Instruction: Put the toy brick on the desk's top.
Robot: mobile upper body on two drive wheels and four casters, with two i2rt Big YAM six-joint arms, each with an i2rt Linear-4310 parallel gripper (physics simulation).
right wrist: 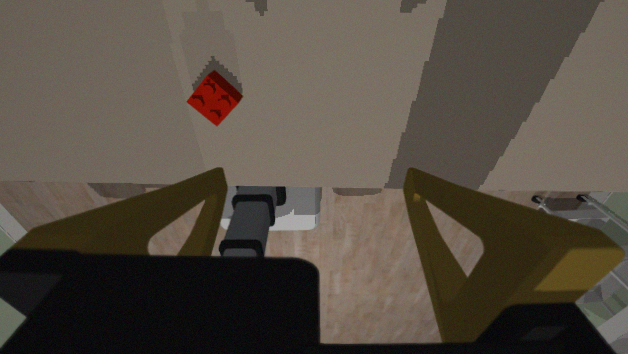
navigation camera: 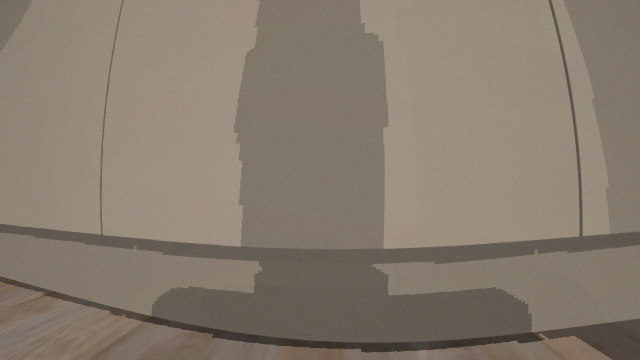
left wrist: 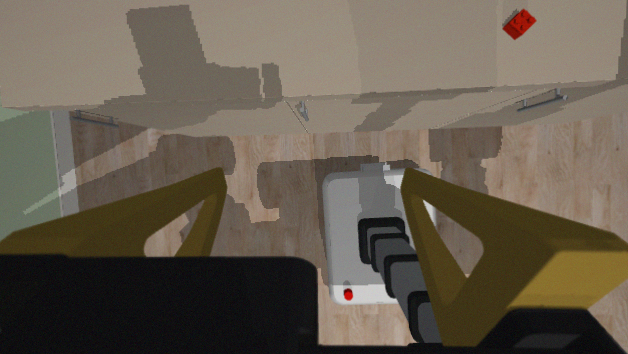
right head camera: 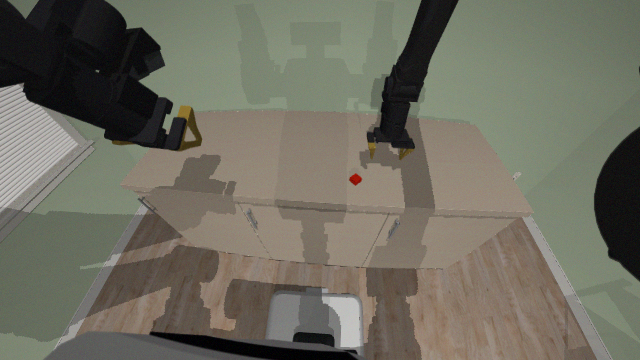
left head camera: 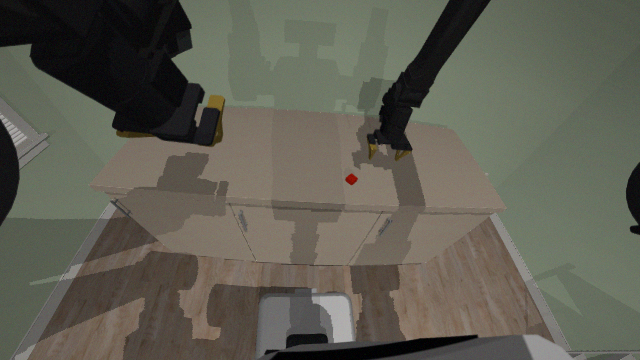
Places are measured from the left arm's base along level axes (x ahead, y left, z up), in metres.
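Pixels of known places: left gripper, fingertip midpoint: (left wrist: 313, 177) (right head camera: 179, 140) (left head camera: 193, 134); right gripper, fingertip midpoint: (right wrist: 315, 177) (right head camera: 385, 158) (left head camera: 382, 159).
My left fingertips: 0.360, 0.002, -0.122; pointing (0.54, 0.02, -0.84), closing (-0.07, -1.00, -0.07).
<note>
Behind a point stands the place of what it marks, as x, y, z.
The small red toy brick (left head camera: 351, 179) @(0.589, -0.365, -0.477) (right head camera: 355, 179) @(0.588, -0.367, -0.476) (left wrist: 519, 24) @(0.597, -0.364, -0.481) (right wrist: 215, 99) @(0.603, -0.373, -0.481) lies studs up on the beige top of a long cabinet with doors (left head camera: 240, 165) (right head camera: 250, 165) (left wrist: 425, 40) (right wrist: 310, 100) (navigation camera: 175, 125) @(0.529, -0.043, -1.116), near its front edge. A separate desk does not show. My right gripper (left head camera: 385, 158) @(0.596, -0.457, -0.375) (right head camera: 387, 158) @(0.596, -0.457, -0.375) (right wrist: 315, 177) @(0.596, -0.457, -0.375) is open and empty above the cabinet top, a little behind and to the right of the brick in the head views. My left gripper (left head camera: 167, 140) (right head camera: 152, 146) (left wrist: 313, 177) @(0.360, 0.002, -0.122) is open and empty over the cabinet's left part, well away from the brick.
My white base (left head camera: 340, 310) @(0.217, -0.412, -1.150) (right head camera: 350, 310) @(0.228, -0.415, -1.150) (left wrist: 345, 225) @(0.075, -0.062, -1.150) (right wrist: 304, 221) @(-0.235, -0.409, -1.150) stands close before the cabinet doors, which have bar handles (left head camera: 384, 227) (right head camera: 394, 229). A green wall (left head camera: 550, 100) @(1.147, -1.886, -0.192) rises behind. A window blind (right head camera: 35, 150) @(0.703, 1.544, -0.421) is at the left. Part of a metal frame (right wrist: 583, 198) @(-0.309, -2.117, -1.369) shows at the right.
</note>
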